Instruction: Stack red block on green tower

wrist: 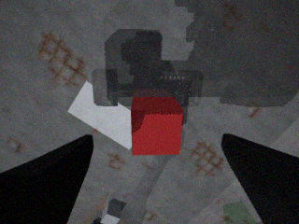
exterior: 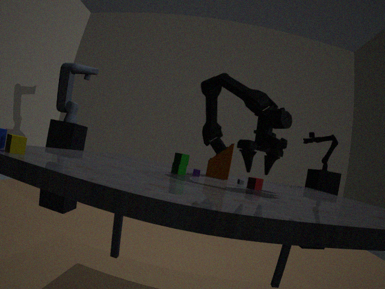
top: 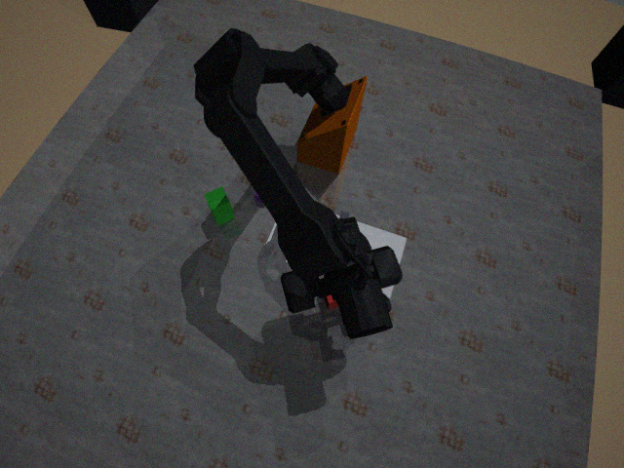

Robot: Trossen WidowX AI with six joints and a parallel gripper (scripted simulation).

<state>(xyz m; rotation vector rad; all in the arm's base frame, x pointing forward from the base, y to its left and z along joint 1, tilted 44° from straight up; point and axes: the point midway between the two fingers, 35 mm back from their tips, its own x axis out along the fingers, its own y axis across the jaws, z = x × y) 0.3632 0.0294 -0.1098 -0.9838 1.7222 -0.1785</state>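
The red block is 3 cm below my gripper tip. The rest, counted from my gripper tip: small purple block: 20 cm to the right, 17 cm behind, 4 cm below; yellow block: 63 cm to the right, 38 cm ahead, 3 cm below.
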